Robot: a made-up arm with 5 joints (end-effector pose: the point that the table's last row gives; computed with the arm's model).
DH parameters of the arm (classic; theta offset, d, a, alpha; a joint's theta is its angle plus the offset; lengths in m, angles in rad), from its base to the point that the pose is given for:
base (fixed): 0 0.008 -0.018 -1.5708
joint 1: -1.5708 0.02 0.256 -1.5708
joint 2: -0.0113 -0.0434 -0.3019 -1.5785
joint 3: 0 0.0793 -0.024 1.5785
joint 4: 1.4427 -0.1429 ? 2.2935
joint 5: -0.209 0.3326 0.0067 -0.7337
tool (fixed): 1.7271 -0.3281 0 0
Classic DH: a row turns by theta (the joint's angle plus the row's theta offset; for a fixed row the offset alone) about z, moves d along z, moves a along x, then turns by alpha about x.
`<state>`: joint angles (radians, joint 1 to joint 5).
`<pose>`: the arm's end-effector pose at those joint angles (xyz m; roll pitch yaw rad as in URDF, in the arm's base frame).
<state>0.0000 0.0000 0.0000 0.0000 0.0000</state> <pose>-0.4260 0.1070 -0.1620 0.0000 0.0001 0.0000</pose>
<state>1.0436 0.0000 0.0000 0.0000 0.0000</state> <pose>-0.3701 0.1070 0.2751 0.0001 1.0437 0.0001</pose>
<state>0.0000 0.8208 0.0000 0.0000 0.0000</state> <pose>-0.4260 0.3910 0.0373 0.8208 0.0000 0.0001</pose>
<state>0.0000 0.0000 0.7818 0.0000 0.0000</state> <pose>-0.2332 0.1030 -0.3835 -0.0123 -0.7816 0.0144</pose>
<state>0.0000 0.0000 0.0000 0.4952 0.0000</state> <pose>-0.4260 0.1345 -0.0691 0.4952 0.0000 0.0001</pose>
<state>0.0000 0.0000 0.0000 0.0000 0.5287</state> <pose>-0.4186 -0.0054 -0.1396 -0.3314 0.1200 0.3768</pose>
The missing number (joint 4, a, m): -0.1433
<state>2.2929 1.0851 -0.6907 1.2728 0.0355</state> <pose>0.3903 0.0401 -0.0060 -1.1956 0.4143 2.4976</pose>
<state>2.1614 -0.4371 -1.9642 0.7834 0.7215</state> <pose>0.2070 0.0137 -0.1913 -2.6535 -0.7263 3.0718</pose>
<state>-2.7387 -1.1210 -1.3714 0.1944 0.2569</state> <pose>0.0838 0.0769 -0.2825 1.2120 -0.6626 -1.5030</pose>
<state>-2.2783 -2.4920 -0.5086 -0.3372 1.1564</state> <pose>-0.1731 0.0122 -0.5328 -0.8620 0.0128 -2.0700</pose>
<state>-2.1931 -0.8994 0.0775 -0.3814 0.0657</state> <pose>0.2740 -0.3598 -0.2686 1.9090 -0.9468 3.0260</pose>
